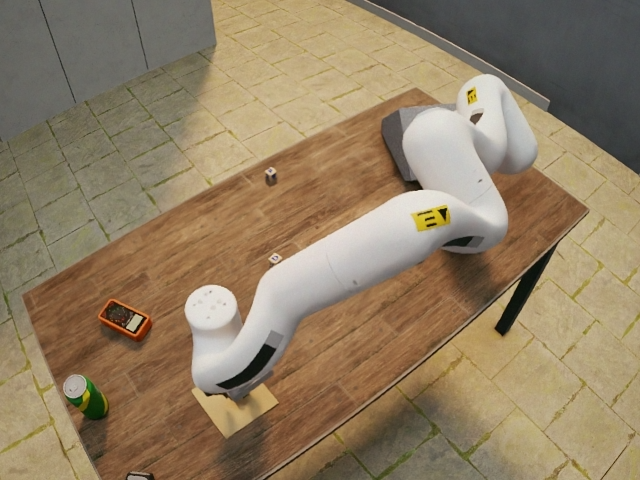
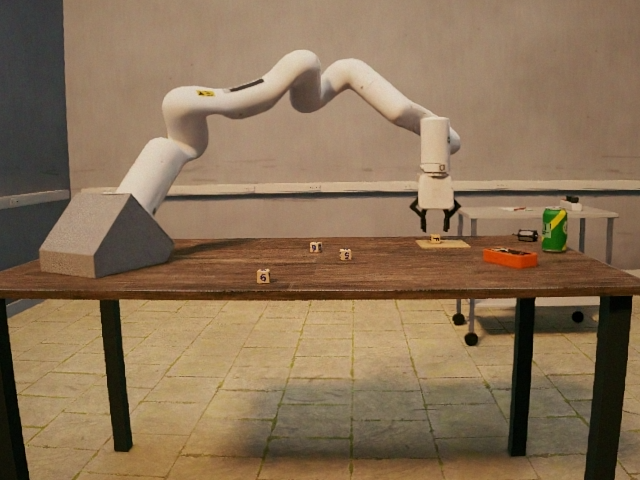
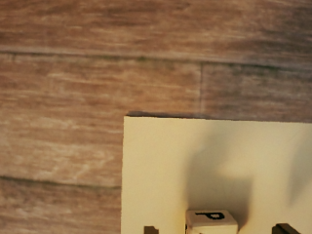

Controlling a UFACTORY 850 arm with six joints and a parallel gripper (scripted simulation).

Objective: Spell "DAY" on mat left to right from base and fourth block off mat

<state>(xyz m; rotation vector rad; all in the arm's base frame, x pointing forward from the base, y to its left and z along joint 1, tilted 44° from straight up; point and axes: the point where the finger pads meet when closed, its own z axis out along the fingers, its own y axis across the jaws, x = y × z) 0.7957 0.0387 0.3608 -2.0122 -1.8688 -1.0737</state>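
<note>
Right now the tan mat is 5 cm below my hand and 2 cm ahead of it. From my hand the other things lie so: dark object: 28 cm ahead, 6 cm to the left, 4 cm below.
</note>
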